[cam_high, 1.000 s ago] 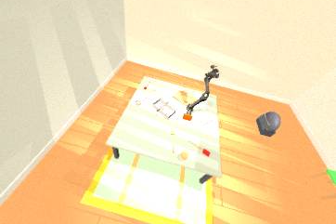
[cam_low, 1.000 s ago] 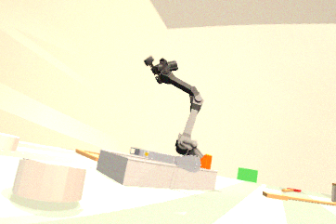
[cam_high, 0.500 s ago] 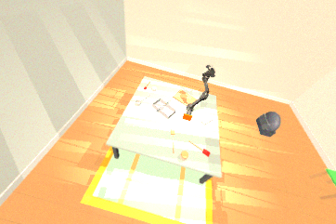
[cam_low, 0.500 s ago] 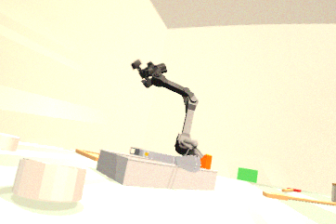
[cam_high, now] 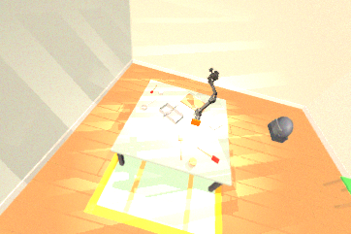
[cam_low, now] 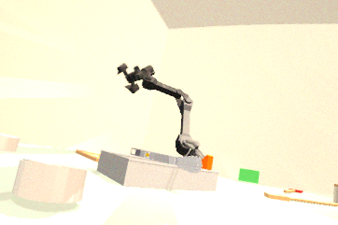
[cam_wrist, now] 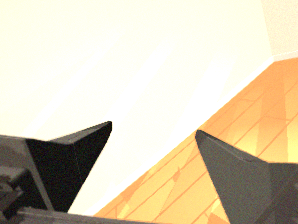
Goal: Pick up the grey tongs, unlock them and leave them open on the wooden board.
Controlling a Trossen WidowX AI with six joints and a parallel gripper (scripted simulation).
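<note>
Right now my gripper tip is 57 cm to the right of the roasting tin, 45 cm short of it and 45 cm above it.
</note>
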